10 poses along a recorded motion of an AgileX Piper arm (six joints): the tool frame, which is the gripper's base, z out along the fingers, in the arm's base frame.
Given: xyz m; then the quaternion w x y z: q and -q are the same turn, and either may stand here.
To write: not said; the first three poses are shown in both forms.
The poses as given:
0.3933 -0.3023 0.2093 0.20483 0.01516 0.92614 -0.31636
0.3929 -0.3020 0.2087 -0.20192 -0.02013 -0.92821 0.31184
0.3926 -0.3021 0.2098 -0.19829 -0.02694 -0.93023 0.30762
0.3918 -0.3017 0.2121 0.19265 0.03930 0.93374 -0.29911
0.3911 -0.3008 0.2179 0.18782 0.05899 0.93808 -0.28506
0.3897 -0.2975 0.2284 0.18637 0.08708 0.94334 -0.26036
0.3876 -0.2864 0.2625 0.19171 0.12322 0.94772 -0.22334
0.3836 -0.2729 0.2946 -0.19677 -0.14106 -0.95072 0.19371
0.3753 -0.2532 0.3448 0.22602 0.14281 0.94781 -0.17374
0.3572 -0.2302 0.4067 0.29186 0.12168 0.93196 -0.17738
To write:
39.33 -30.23 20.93; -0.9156 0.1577 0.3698; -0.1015 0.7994 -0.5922; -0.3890 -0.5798 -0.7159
39.29 -30.20 20.87; -0.9176 0.1633 0.3623; -0.0886 0.8047 -0.5870; -0.3874 -0.5708 -0.7240
39.26 -30.21 20.98; -0.9199 0.1721 0.3523; -0.0719 0.8093 -0.5830; -0.3855 -0.5616 -0.7321
39.18 -30.17 21.21; -0.9227 0.1886 0.3363; -0.0419 0.8180 -0.5737; -0.3833 -0.5434 -0.7468
39.11 -30.08 21.79; -0.9225 0.2178 0.3187; 0.0036 0.8305 -0.5570; -0.3860 -0.5127 -0.7669
38.97 -29.75 22.84; -0.9154 0.2613 0.3063; 0.0672 0.8493 -0.5237; -0.3970 -0.4588 -0.7950
38.76 -28.64 26.25; -0.8961 0.3192 0.3083; 0.1479 0.8699 -0.4706; -0.4184 -0.3761 -0.8267
38.36 -27.29 29.46; -0.8828 0.3444 0.3195; 0.1920 0.8852 -0.4238; -0.4288 -0.3128 -0.8475
37.53 -25.32 34.48; -0.8570 0.3492 0.3788; 0.1922 0.8988 -0.3939; -0.4781 -0.2648 -0.8375
35.72 -23.02 40.67; -0.8000 0.3303 0.5008; 0.1233 0.9075 -0.4016; -0.5872 -0.2596 -0.7667

